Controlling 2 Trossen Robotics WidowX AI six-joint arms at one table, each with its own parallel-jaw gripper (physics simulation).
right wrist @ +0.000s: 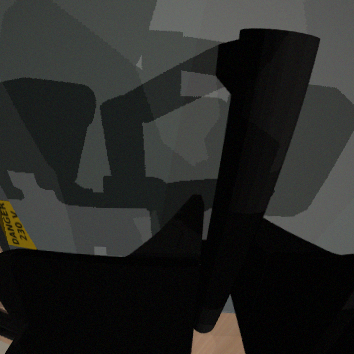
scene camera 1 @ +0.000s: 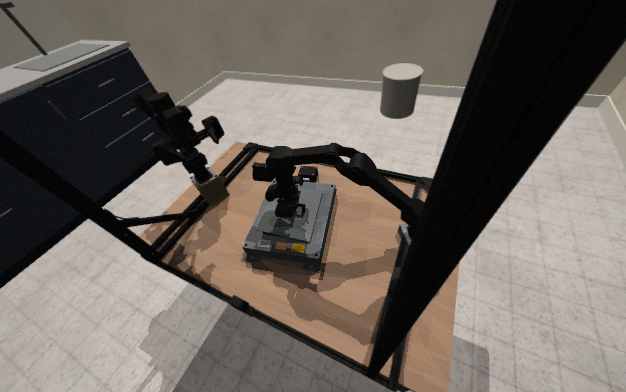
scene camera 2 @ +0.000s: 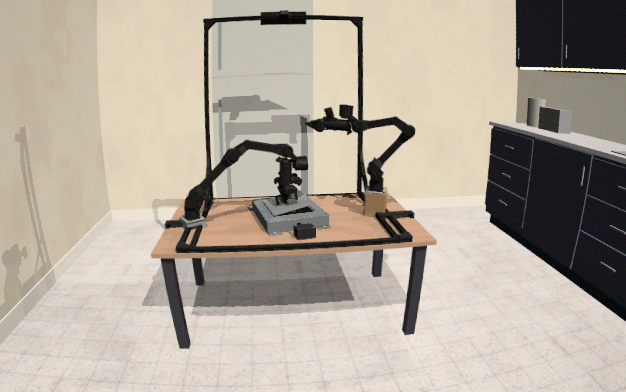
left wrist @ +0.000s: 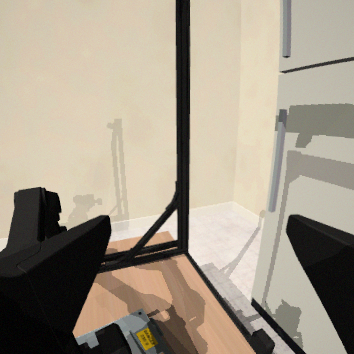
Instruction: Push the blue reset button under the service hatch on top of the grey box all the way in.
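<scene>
The grey box [scene camera 1: 253, 238] [scene camera 2: 288, 226] [left wrist: 130, 322] stands in the middle of the table. Its flat grey service hatch [scene camera 1: 308, 218] [scene camera 2: 300, 204] lies on top and looks tilted up at one edge, with a dark gap below it in scene camera 2. My right gripper [scene camera 1: 286, 210] [scene camera 2: 286, 198] points straight down onto the hatch and is shut on its black handle bar [right wrist: 253, 158]. The blue button is hidden. My left gripper [scene camera 1: 213, 128] [scene camera 2: 311, 124] [left wrist: 199, 223] is open and empty, high in the air and well away from the box.
A small black block [scene camera 1: 308, 172] [scene camera 2: 304, 230] sits on the table beside the box. A black frame [scene camera 2: 206, 117] rings the table and rises over it. A tan block [scene camera 1: 214, 190] [scene camera 2: 374, 202] carries the left arm. A grey bin [scene camera 1: 401, 90] stands on the floor.
</scene>
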